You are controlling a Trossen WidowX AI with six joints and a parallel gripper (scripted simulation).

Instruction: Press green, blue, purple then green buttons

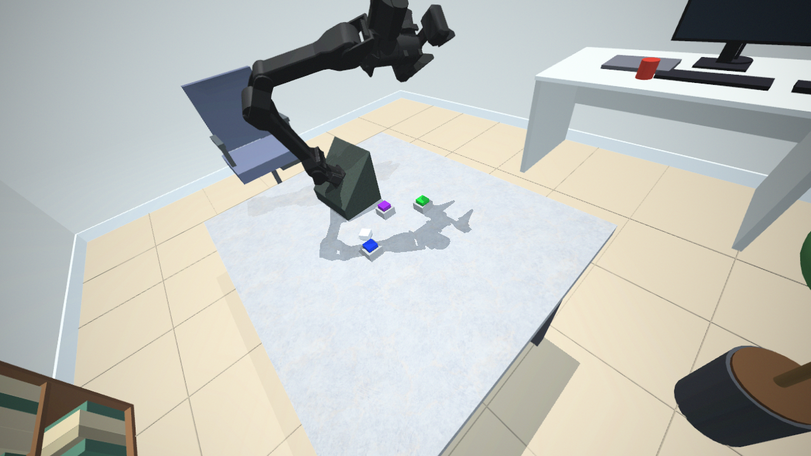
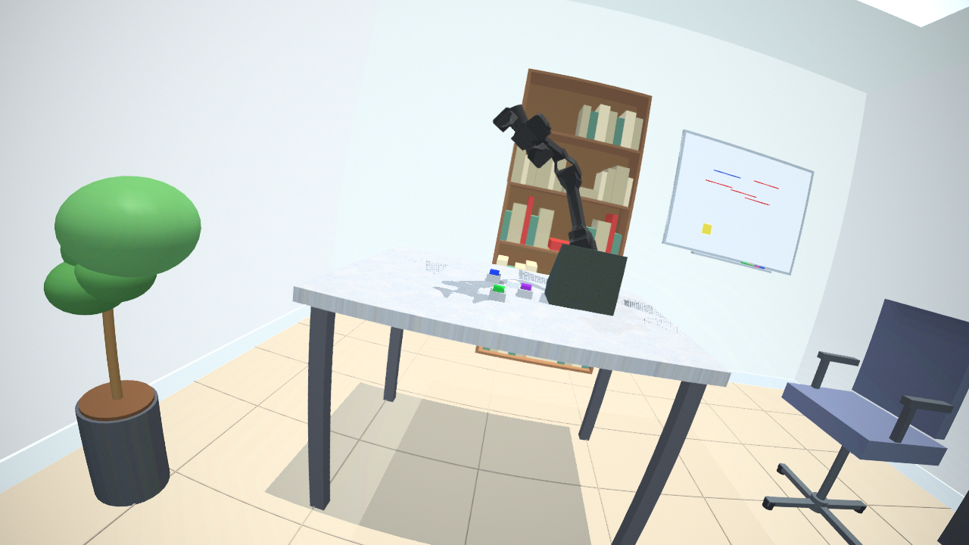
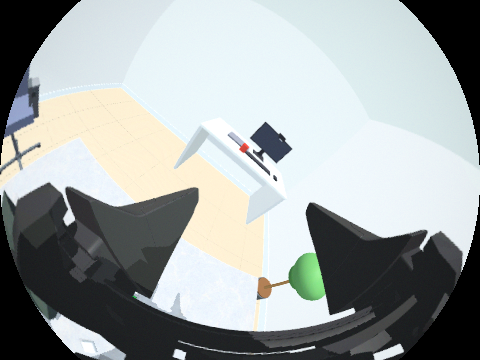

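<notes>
Now: gripper tip 420 mm above the green button and 110 mm to the left of it. The rest, counted from my gripper tip: purple button: 420 mm below, 220 mm to the right, 70 mm behind; then blue button: 420 mm below, 350 mm to the right, 60 mm ahead.
</notes>
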